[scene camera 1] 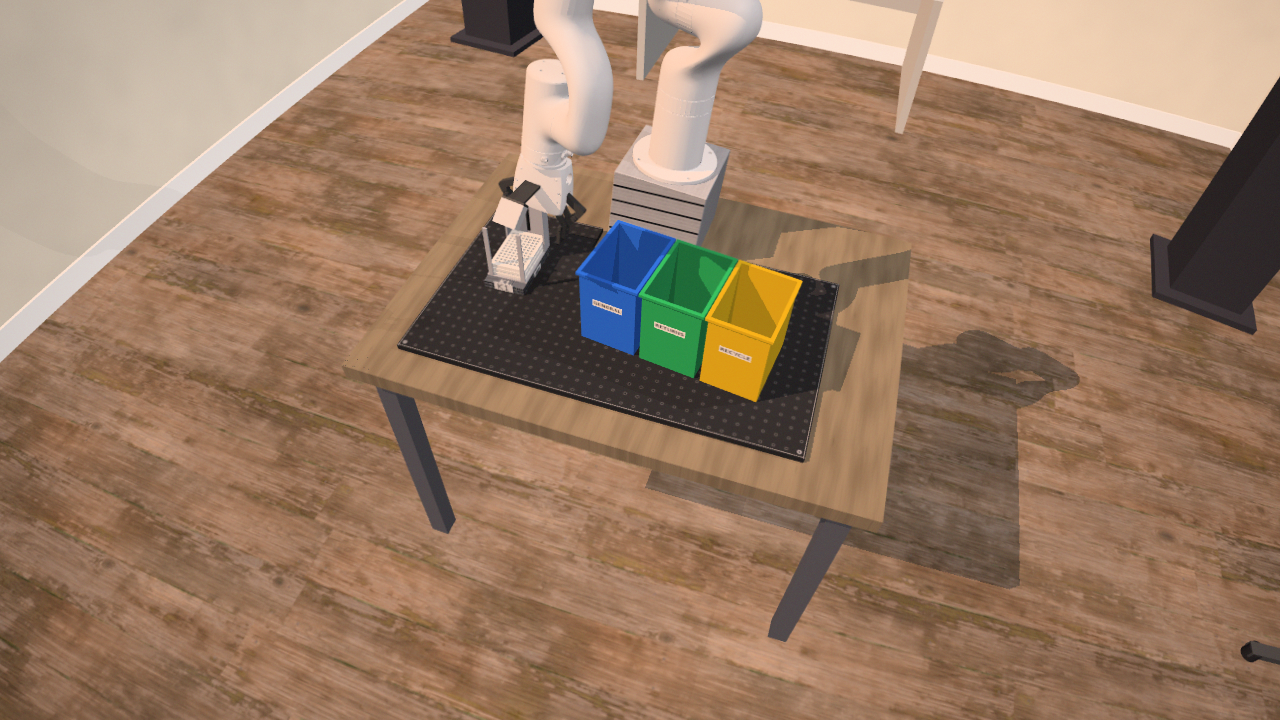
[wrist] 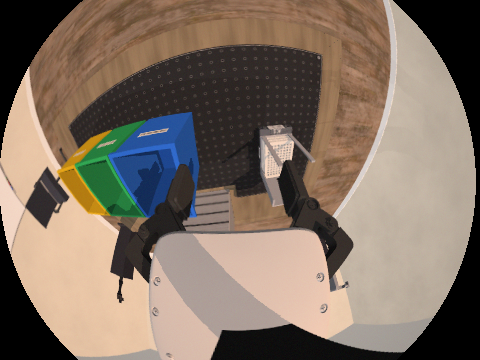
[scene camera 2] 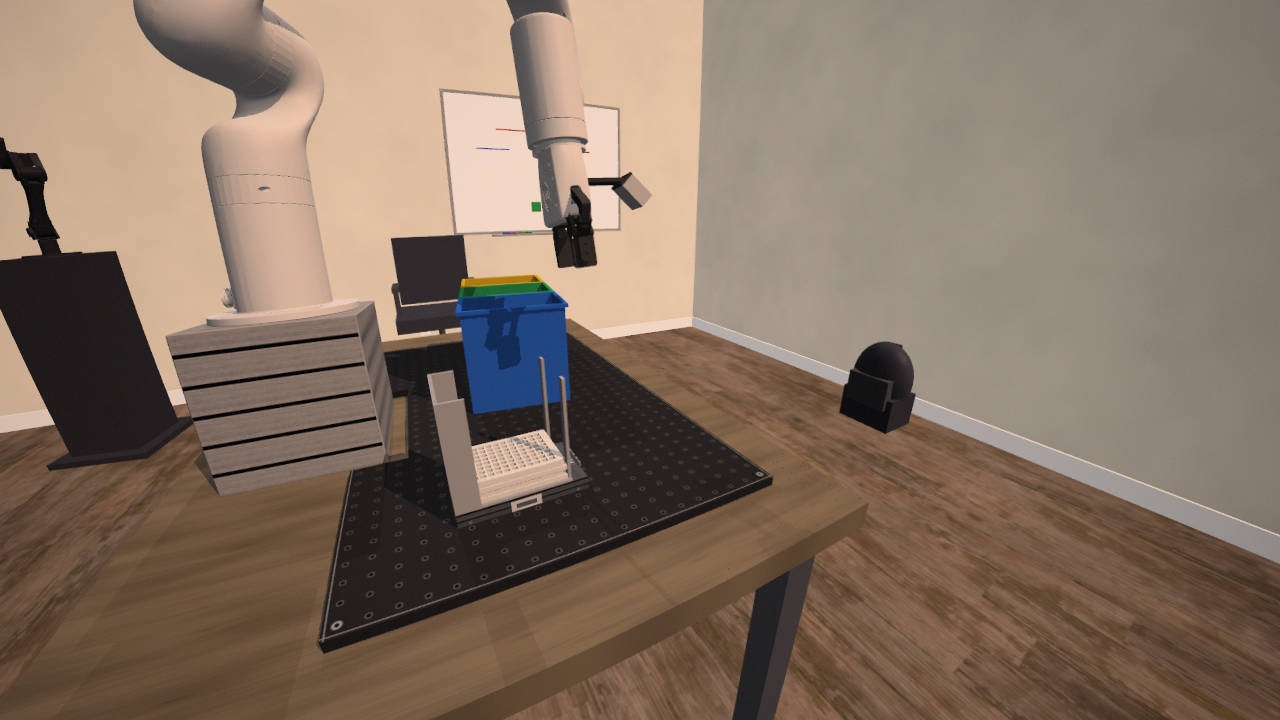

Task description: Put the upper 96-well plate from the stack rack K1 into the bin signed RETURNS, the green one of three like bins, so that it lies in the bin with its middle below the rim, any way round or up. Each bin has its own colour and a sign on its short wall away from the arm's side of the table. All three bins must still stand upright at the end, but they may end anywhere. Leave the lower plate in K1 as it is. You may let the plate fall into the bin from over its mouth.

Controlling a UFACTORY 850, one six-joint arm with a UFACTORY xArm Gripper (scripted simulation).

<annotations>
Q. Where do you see a blue bin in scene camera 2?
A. At 503, 335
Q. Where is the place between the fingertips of the gripper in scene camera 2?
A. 576, 267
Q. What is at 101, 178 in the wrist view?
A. A green returns bin.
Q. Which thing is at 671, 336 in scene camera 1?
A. A green returns bin.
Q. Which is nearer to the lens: the yellow bin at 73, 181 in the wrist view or the blue bin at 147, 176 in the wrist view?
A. The blue bin.
</annotations>
